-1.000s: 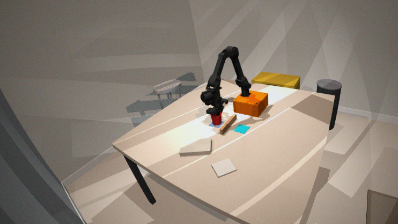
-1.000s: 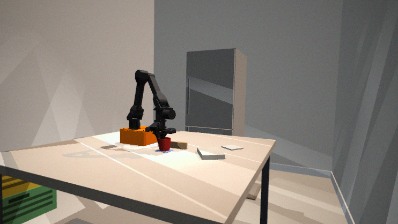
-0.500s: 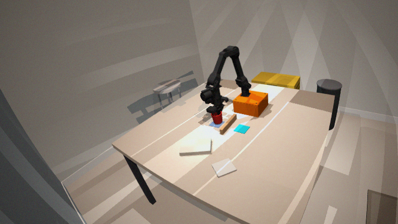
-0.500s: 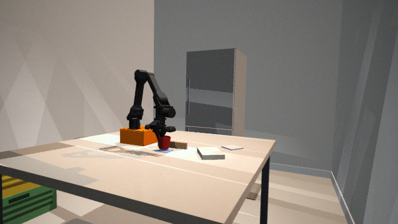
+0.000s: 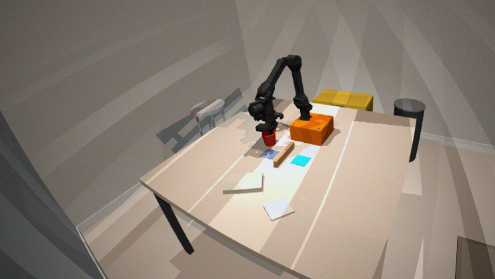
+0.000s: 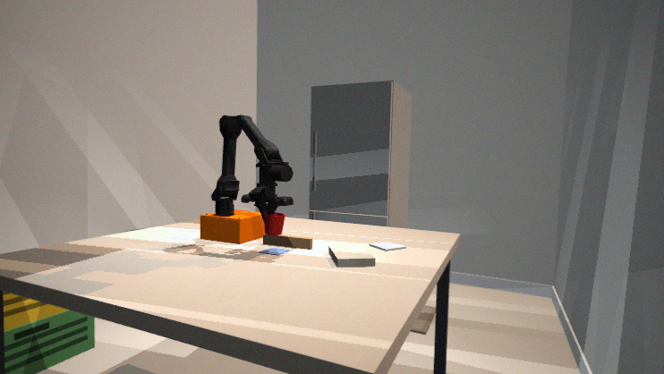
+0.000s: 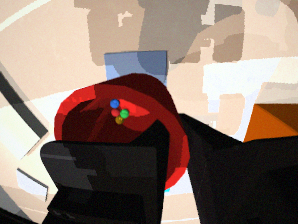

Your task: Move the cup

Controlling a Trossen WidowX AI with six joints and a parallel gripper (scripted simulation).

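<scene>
Right now my gripper tip is 180 mm to the right of the cyan pad, 100 mm above it and 60 mm short of it. From my gripper tip the other things lie so: wooden bar 90 mm below, 80 mm to the left, 50 mm ahead; then blue pad 100 mm below, 40 mm ahead, 10 mm to the right; then red cup 30 mm ahead, 10 mm to the right.
</scene>
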